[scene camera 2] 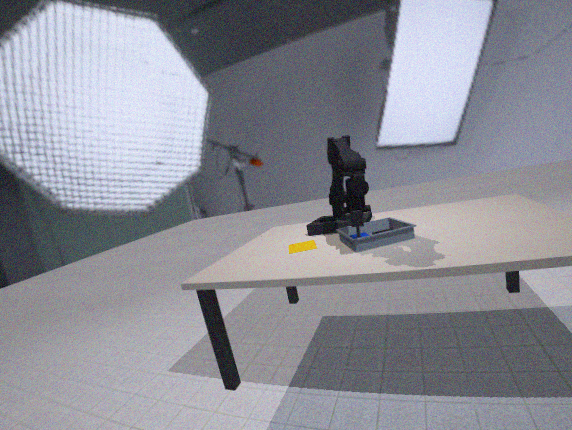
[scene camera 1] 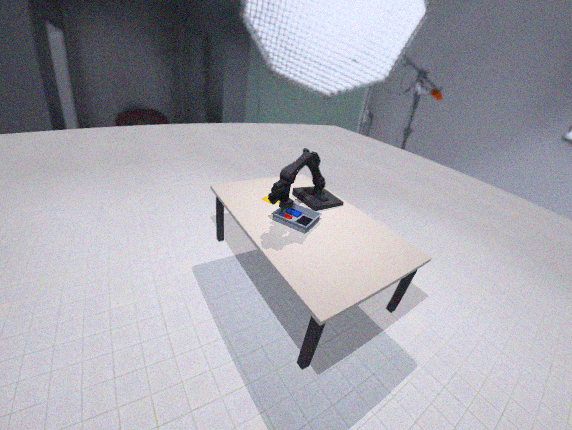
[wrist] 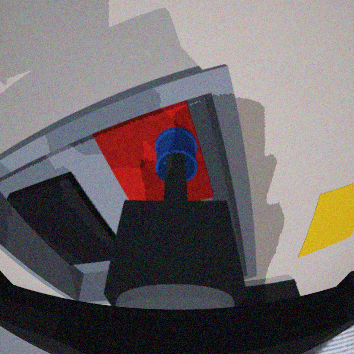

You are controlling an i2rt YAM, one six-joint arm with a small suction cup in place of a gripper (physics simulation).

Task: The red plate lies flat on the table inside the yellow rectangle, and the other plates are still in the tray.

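Observation:
The red plate lies flat in the grey tray. My blue suction cup is lowered into the tray and sits on the red plate, pressed to its top. A blue plate and a black plate lie in the tray beside it. The blue plate is hidden behind my wrist in the wrist view. The yellow rectangle is marked on the table beyond the tray and has nothing on it.
The arm's black base plate stands right behind the tray. The tray's walls rise around the plates. The table's edge runs a short way in front of the tray and the rectangle.

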